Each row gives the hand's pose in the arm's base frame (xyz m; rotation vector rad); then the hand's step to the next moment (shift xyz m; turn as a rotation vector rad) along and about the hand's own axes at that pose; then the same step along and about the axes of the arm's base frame.
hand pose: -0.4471 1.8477 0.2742 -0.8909 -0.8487 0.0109
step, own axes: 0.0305 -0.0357 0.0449 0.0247 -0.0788 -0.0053
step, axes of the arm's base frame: -0.0201 0.0176 0.0592 -0.0052 -0.0464 0.0683
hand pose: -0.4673 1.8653 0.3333 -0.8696 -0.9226 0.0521
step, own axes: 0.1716 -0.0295 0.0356 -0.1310 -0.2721 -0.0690
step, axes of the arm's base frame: 0.0731 0.0696 0.1463 -0.1175 -0.2767 0.0748
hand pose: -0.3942 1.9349 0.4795 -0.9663 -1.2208 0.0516
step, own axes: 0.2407 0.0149 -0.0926 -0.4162 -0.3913 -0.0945
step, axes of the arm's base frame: 0.1756 0.0776 0.1728 -0.2623 -0.5119 -0.0663
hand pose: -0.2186 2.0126 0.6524 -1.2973 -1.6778 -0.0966
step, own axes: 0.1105 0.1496 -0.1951 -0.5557 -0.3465 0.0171
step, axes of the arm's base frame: 0.2439 0.0288 0.1111 -0.3041 -0.5259 -0.2451
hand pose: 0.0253 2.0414 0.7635 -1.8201 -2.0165 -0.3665
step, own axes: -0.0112 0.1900 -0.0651 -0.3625 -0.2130 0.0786
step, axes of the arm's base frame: 0.1966 -0.0165 0.0393 -0.1933 -0.3113 -0.2206
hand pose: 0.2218 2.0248 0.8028 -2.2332 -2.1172 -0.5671
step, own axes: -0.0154 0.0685 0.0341 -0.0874 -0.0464 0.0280
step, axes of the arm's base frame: 0.0746 -0.0119 -0.0198 -0.0395 -0.0732 -0.0605
